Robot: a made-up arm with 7 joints. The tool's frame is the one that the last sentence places.
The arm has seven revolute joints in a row. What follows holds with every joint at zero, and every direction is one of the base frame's. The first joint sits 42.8 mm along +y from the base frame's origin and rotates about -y. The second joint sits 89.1 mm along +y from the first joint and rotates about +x. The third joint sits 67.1 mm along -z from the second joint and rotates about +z. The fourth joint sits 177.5 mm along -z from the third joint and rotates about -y. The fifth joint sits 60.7 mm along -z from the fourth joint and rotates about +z. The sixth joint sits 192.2 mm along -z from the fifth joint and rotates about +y. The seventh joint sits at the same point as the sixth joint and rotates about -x. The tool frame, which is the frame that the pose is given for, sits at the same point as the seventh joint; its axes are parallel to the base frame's.
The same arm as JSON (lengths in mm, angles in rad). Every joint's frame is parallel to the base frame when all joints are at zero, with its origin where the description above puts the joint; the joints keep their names.
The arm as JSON. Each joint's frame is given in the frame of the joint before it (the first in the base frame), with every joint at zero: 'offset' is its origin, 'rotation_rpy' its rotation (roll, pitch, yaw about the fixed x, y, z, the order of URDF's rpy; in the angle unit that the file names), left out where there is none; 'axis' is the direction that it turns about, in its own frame. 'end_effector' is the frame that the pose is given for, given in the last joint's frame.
{"length_unit": "mm", "angle_unit": "rad", "chain": [
  {"id": "joint 1", "offset": [0.0, 42.8, 0.0], "axis": "-y"},
  {"id": "joint 2", "offset": [0.0, 89.1, 0.0], "axis": "+x"},
  {"id": "joint 3", "offset": [0.0, 0.0, -67.1], "axis": "+z"},
  {"id": "joint 4", "offset": [0.0, 0.0, -177.5], "axis": "-y"},
  {"id": "joint 5", "offset": [0.0, 0.0, -60.7], "axis": "+z"},
  {"id": "joint 6", "offset": [0.0, 0.0, -192.2], "axis": "+y"},
  {"id": "joint 7", "offset": [0.0, 0.0, 0.0], "axis": "-x"}
], "end_effector": {"offset": [0.0, 0.0, 0.0]}}

